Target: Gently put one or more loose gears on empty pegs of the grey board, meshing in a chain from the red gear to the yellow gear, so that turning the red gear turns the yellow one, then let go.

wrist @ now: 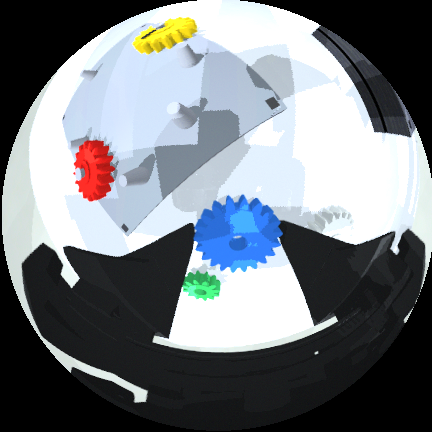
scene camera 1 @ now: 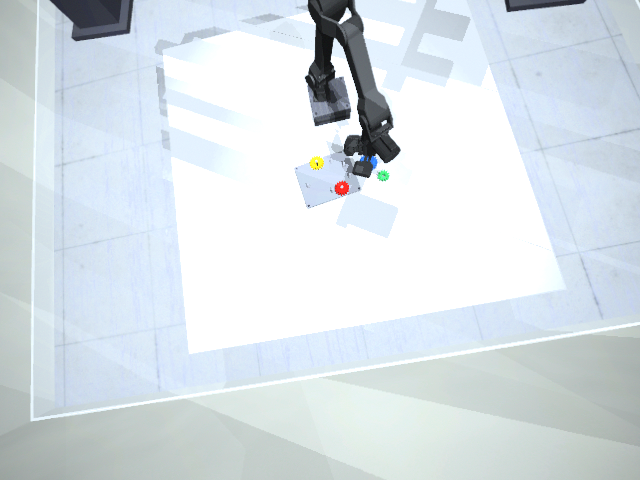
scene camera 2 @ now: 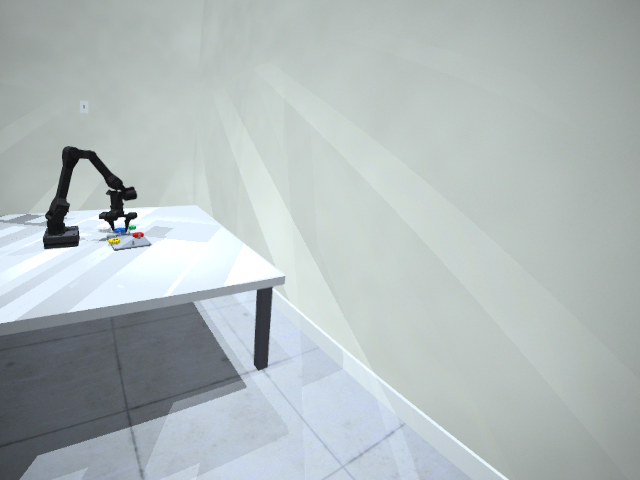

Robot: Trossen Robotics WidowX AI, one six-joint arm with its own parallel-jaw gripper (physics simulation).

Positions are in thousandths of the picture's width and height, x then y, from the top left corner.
Scene:
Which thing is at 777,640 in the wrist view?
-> My gripper.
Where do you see a small green gear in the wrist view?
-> At 466,661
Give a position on a blue gear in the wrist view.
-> At 598,524

